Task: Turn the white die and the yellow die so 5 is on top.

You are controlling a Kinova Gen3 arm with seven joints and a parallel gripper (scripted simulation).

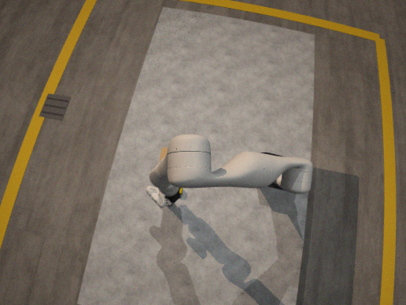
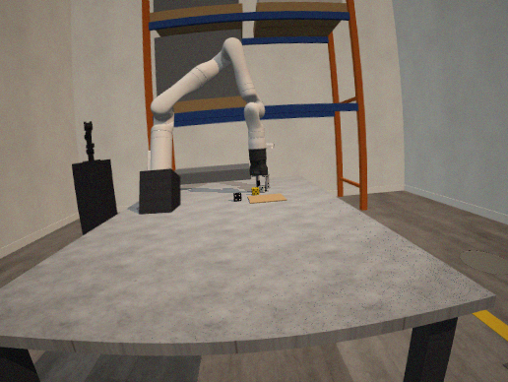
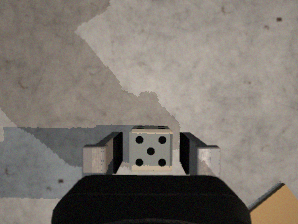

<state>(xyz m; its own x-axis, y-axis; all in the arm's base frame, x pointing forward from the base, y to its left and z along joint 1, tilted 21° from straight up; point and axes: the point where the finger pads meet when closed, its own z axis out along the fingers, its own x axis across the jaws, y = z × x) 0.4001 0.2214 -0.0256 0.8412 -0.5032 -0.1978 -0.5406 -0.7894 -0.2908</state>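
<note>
My hand is 2 cm above the white die. Round my hand: tan mat: 16 cm to the right, 3 cm below, 1 cm ahead; black die: 17 cm to the right, 10 cm behind, 2 cm below; yellow die: 6 cm to the right, 3 cm behind, 2 cm below.
</note>
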